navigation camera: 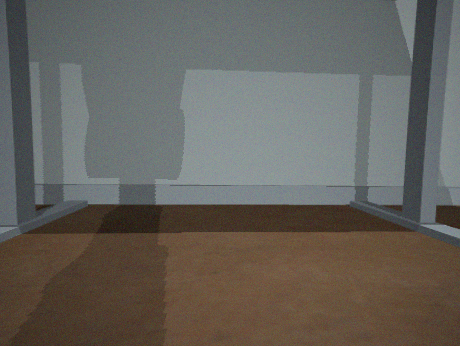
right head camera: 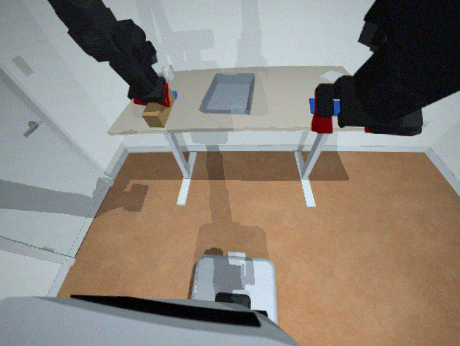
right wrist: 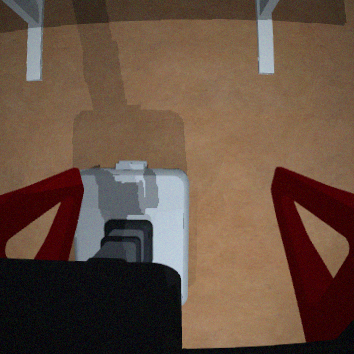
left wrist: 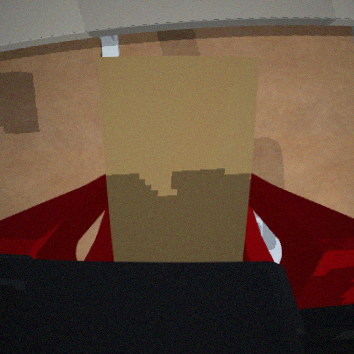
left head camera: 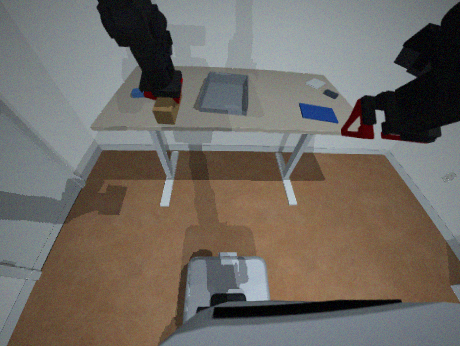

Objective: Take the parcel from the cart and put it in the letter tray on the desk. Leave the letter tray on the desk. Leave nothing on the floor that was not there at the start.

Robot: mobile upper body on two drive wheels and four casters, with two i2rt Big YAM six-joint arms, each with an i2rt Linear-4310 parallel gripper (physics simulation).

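Frame: origin at the left arm's base, x right, y ahead, z up, level; centimetres.
Seen in the pictures: left gripper, fingertip midpoint: point(right head camera: 161, 105) point(left wrist: 178, 177) point(left head camera: 170, 101); right gripper, fingertip midpoint: point(right head camera: 339, 128) point(right wrist: 176, 177) point(left head camera: 362, 133).
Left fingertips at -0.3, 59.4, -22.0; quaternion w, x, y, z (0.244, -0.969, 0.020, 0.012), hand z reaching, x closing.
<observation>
A point is followed by its place in that frame, as x, y, z.
The parcel, a tan box point(left head camera: 165, 111) @(0.4, 51.2, -20.3) point(right head camera: 157, 115) @(1.8, 51.3, -20.4) point(left wrist: 177, 150) @(-0.2, 60.8, -18.4), is held between the red fingers of my left gripper point(left head camera: 165, 97) @(-0.3, 59.4, -22.0) point(right head camera: 153, 101) point(left wrist: 178, 177) @(-0.3, 59.4, -22.0), in front of the left part of the desk in the head views. The letter tray, grey and shallow point(left head camera: 224, 93) @(17.5, 111.4, -45.7) point(right head camera: 229, 94) @(16.7, 110.4, -45.7), lies on the desk point(left head camera: 270, 90) @(48.2, 119.7, -46.0) point(right head camera: 280, 95) @(47.7, 109.1, -46.0), to the right of the parcel. My right gripper point(left head camera: 375, 131) point(right head camera: 347, 127) @(44.7, 35.7, -12.8) point(right wrist: 176, 177) @(44.7, 35.7, -12.8) is open with nothing between its fingers, near the desk's right end. The cart does not show in these views.
A dark blue flat item point(left head camera: 318, 113) @(72.7, 94.6, -45.2) lies on the desk's right part, near a white item point(left head camera: 315, 83) @(85.6, 135.2, -45.0) and a small dark item point(left head camera: 330, 94) @(90.3, 118.4, -44.4). Another blue item point(left head camera: 136, 93) @(-33.6, 103.8, -43.3) point(right head camera: 175, 94) @(-17.2, 108.7, -43.6) is partly hidden at the left. A white cup point(right head camera: 168, 73) @(-29.4, 134.6, -40.5) stands behind. Desk legs point(navigation camera: 422, 110) @(85.9, 115.9, -103.4) stand ahead.
</observation>
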